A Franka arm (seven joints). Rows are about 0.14 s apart.
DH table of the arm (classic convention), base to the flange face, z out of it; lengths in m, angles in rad. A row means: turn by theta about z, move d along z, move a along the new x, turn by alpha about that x. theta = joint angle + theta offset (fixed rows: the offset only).
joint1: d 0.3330; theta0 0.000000; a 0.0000; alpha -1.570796
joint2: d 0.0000; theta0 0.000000; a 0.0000; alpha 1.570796
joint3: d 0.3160; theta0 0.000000; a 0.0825; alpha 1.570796
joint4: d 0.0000; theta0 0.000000; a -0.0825; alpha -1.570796
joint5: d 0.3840; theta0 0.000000; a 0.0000; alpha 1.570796
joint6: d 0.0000; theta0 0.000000; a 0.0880; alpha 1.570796
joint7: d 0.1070; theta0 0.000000; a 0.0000; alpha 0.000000
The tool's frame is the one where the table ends.
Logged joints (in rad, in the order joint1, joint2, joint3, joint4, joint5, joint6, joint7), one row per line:
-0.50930 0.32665 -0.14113 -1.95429 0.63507 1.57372 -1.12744
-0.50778 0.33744 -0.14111 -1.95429 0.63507 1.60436 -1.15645
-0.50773 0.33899 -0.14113 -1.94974 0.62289 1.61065 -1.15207
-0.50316 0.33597 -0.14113 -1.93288 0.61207 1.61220 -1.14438
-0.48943 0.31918 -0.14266 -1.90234 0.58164 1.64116 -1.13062
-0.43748 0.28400 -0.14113 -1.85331 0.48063 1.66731 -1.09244
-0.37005 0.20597 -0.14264 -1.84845 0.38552 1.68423 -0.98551
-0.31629 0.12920 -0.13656 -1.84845 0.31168 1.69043 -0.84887
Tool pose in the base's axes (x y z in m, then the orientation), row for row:
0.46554 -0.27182 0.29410 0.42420 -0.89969 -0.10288 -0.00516
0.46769 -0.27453 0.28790 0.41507 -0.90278 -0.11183 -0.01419
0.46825 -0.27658 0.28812 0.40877 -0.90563 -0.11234 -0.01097
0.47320 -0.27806 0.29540 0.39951 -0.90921 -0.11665 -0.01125
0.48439 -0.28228 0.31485 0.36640 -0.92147 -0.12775 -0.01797
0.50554 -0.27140 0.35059 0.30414 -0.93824 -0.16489 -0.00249
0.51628 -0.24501 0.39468 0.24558 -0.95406 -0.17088 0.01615
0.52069 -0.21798 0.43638 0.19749 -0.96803 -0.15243 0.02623
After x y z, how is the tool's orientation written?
As a quaternion, w x y z.
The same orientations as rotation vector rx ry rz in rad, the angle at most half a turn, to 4 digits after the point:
-2.2507 -0.2574 -0.0129
-2.2679 -0.2809 -0.0356
-2.2817 -0.2830 -0.0276
-2.3006 -0.2952 -0.0285
-2.3682 -0.3283 -0.0462
-2.4854 -0.4368 -0.0066
-2.6036 -0.4663 0.0441
-2.7096 -0.4267 0.0734

